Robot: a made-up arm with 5 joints.
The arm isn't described. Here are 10 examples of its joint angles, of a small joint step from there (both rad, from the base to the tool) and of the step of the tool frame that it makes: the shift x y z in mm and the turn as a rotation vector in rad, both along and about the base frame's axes.
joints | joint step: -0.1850 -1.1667 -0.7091 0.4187 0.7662 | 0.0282 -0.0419 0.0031 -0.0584 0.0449
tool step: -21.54 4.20 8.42 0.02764 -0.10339 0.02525
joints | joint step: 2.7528 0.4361 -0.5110 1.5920 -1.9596 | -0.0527 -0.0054 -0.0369 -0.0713 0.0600
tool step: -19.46 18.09 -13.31 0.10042 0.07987 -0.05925
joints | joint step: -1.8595 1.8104 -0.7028 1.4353 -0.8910 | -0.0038 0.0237 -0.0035 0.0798 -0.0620
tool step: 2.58 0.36 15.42 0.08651 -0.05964 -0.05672
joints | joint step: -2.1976 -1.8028 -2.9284 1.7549 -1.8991 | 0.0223 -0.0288 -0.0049 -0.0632 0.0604
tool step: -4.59 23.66 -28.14 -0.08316 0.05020 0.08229
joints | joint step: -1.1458 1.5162 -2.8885 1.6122 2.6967 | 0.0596 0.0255 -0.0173 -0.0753 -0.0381
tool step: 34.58 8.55 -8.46 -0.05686 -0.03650 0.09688
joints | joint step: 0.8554 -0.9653 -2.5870 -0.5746 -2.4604 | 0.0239 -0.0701 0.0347 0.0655 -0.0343
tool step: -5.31 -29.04 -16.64 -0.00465 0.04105 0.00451
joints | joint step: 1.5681 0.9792 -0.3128 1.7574 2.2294 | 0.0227 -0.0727 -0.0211 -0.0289 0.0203
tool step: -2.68 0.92 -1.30 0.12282 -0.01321 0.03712
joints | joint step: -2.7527 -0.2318 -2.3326 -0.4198 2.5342 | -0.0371 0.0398 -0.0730 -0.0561 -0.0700
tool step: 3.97 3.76 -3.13 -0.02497 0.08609 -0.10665
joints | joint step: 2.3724 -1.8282 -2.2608 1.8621 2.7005 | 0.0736 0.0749 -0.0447 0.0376 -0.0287
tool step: 17.79 37.43 28.56 -0.02799 -0.06602 0.05684
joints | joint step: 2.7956 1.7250 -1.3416 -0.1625 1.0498 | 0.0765 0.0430 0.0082 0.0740 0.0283
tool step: 29.02 -36.12 -18.40 -0.03037 -0.12172 0.04921
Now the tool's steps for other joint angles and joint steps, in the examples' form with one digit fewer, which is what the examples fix.
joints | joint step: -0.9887 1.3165 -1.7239 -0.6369 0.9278 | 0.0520 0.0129 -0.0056 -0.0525 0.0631
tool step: 28.5 21.2 0.5 -0.0055 -0.0712 0.0215
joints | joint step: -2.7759 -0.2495 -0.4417 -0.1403 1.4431 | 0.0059 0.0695 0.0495 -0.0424 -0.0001
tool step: -5.0 -3.9 -33.7 0.0277 -0.0714 0.0060
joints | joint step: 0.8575 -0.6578 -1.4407 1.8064 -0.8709 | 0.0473 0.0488 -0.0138 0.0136 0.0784
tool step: 6.8 15.8 -7.0 -0.0243 0.0469 -0.0283
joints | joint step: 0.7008 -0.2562 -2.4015 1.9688 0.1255 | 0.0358 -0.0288 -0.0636 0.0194 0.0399
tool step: -25.4 -13.9 16.6 0.0680 -0.0375 0.0059
